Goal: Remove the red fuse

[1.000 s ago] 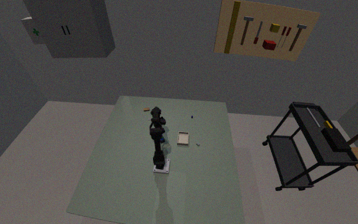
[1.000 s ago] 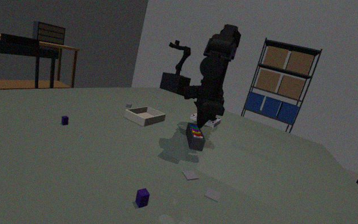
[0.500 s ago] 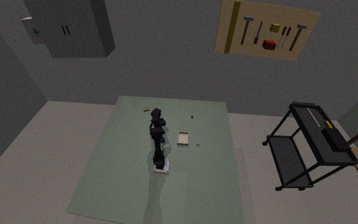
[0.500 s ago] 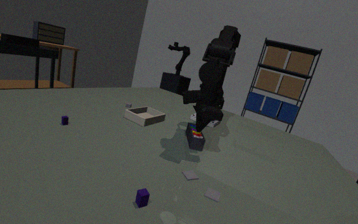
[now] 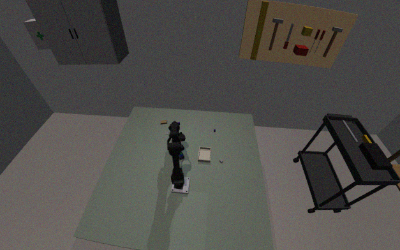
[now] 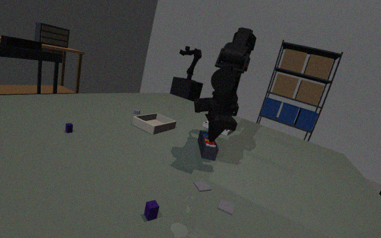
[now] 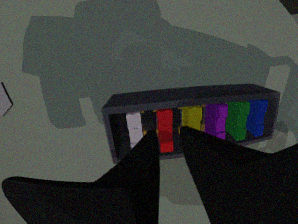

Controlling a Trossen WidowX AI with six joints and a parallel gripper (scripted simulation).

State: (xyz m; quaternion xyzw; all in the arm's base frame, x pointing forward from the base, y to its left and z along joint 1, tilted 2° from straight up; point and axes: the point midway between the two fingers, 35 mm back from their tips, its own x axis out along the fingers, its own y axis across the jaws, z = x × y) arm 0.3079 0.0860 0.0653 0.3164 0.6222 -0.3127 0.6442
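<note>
Right now the red fuse is 20 mm below my gripper tip. Round my gripper tip: small grey block (40 mm behind, 380 mm to the right, 40 mm below); then beige tray (10 mm behind, 230 mm to the right, 40 mm below).
</note>
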